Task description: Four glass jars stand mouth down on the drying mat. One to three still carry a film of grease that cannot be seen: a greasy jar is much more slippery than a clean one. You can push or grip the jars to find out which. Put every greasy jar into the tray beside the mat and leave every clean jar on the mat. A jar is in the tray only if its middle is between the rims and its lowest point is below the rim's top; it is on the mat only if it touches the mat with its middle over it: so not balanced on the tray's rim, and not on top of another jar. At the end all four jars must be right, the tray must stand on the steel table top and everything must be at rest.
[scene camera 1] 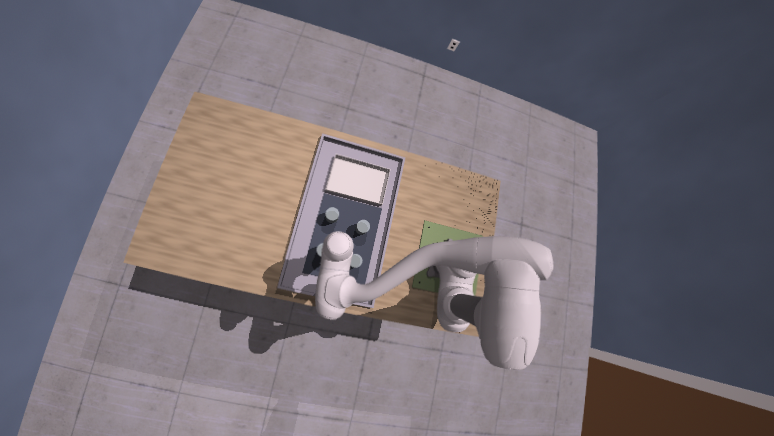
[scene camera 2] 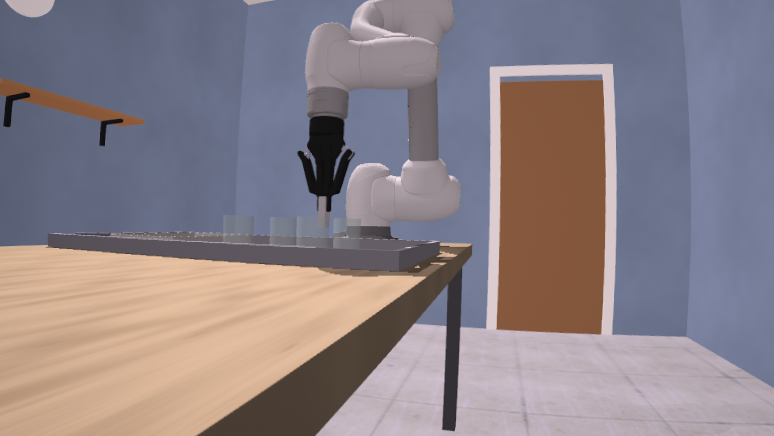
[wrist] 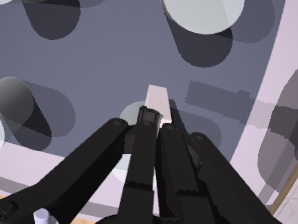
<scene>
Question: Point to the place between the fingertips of my gripper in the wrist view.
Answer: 154, 99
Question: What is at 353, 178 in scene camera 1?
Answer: A pale tray.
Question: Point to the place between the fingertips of my gripper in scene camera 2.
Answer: At 323, 227
</scene>
